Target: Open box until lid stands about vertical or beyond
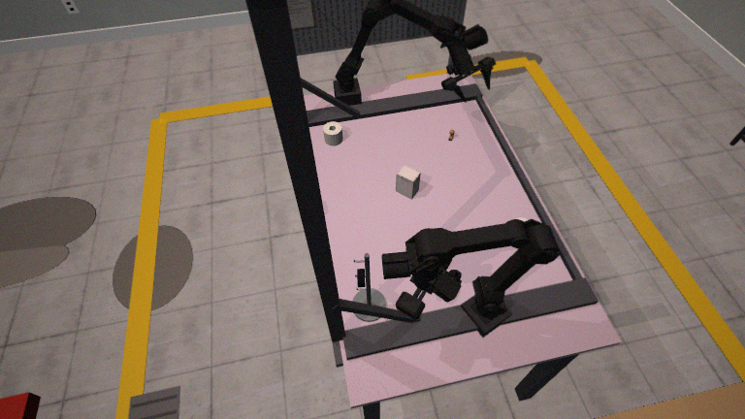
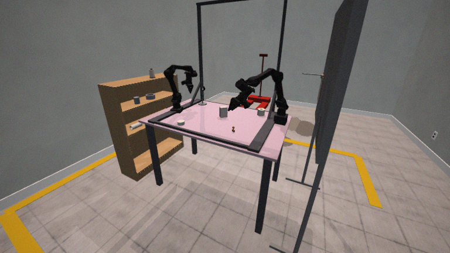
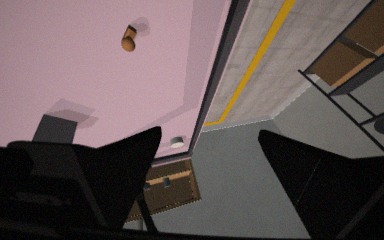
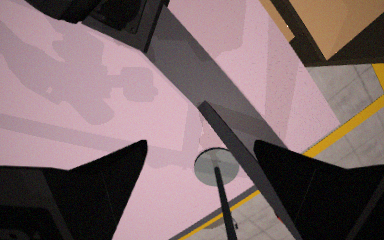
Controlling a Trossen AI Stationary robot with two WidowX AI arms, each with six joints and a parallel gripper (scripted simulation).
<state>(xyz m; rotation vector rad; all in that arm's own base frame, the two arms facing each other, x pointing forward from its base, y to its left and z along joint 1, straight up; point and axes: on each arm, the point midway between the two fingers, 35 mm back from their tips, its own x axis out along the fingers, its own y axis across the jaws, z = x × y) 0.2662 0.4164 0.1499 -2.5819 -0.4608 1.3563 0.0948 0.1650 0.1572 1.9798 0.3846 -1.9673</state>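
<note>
Right now the carton is 330 mm behind my left hand, 160 mm to the right of it and 160 mm below it. The rest, counted from my left hand: orange object: 60 mm behind, 10 mm to the right, 210 mm below; thin stand: 640 mm behind, 480 mm to the right, 80 mm below.
</note>
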